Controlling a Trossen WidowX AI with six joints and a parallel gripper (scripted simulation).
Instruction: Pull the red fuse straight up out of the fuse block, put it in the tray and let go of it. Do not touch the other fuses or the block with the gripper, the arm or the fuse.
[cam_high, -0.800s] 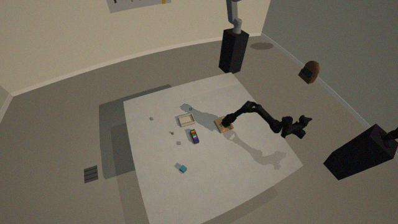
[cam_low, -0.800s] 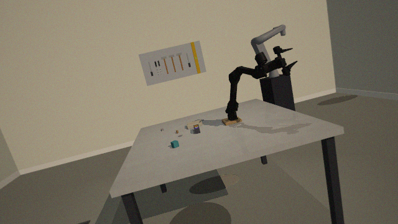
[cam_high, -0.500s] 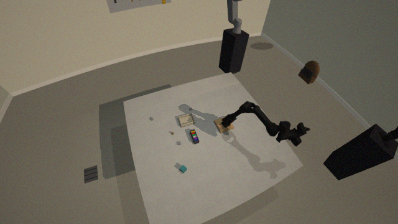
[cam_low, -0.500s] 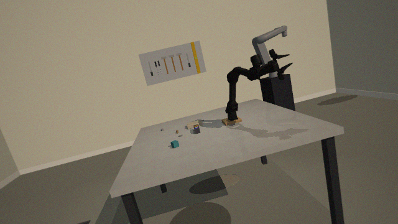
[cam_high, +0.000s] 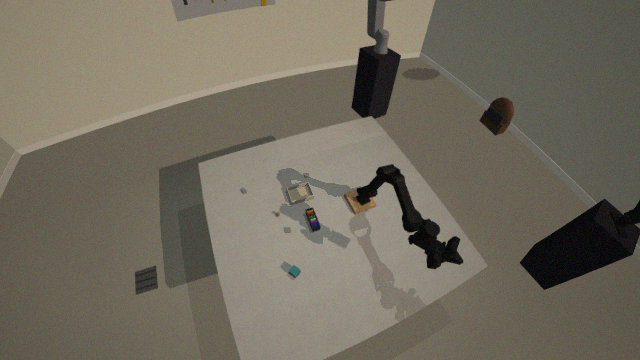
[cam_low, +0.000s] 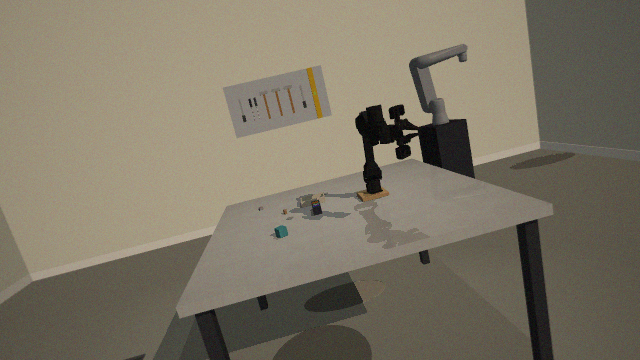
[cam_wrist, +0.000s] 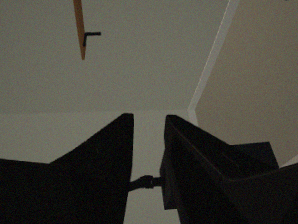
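Right now the red fuse is 63 cm to the right of my gripper tip, 32 cm below it and 28 cm ahead of it. Also, from my gripper tip: teal cube 51 cm ahead, 41 cm to the right, 32 cm below; tray 79 cm to the right, 34 cm below, 26 cm ahead.
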